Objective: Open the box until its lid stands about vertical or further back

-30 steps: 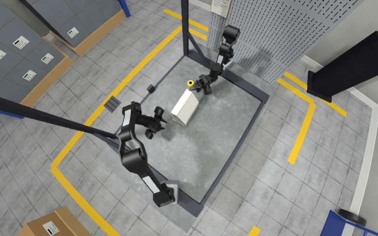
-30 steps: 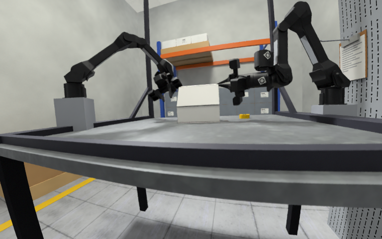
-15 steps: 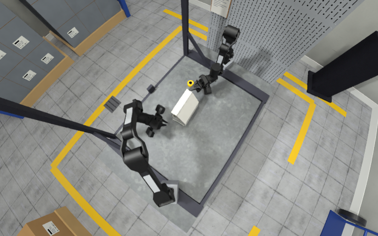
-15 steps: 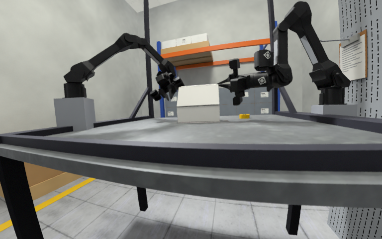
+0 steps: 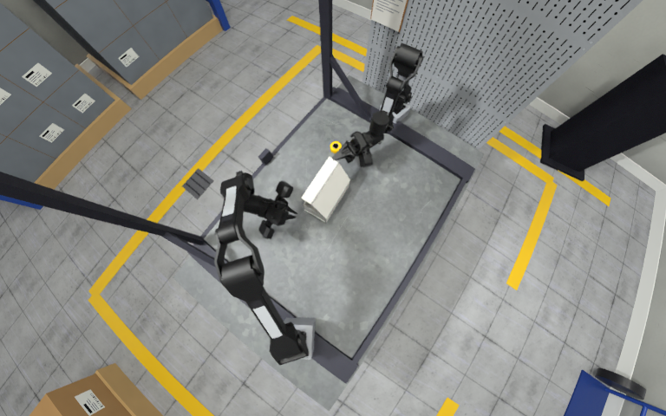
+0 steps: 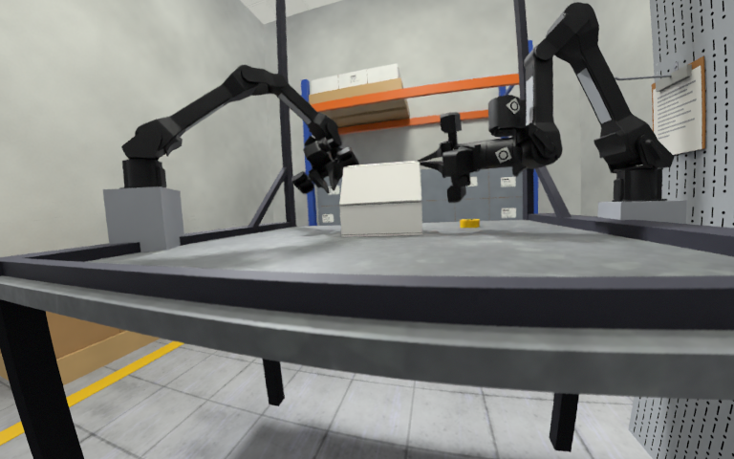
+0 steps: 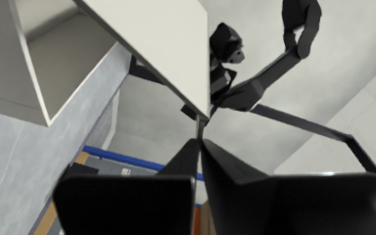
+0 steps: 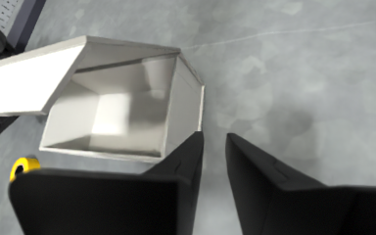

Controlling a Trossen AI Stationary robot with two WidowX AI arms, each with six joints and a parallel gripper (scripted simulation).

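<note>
The white box lies 14 cm to the left of my right hand, 8 cm ahead of it and 3 cm below it. Round my right hand: small yellow ring 37 cm to the left, 12 cm below, 2 cm ahead.
Now: the white box 12 cm to the right of my left hand and 6 cm below it. Round my left hand: small yellow ring: 6 cm behind, 11 cm to the left, 15 cm below.
</note>
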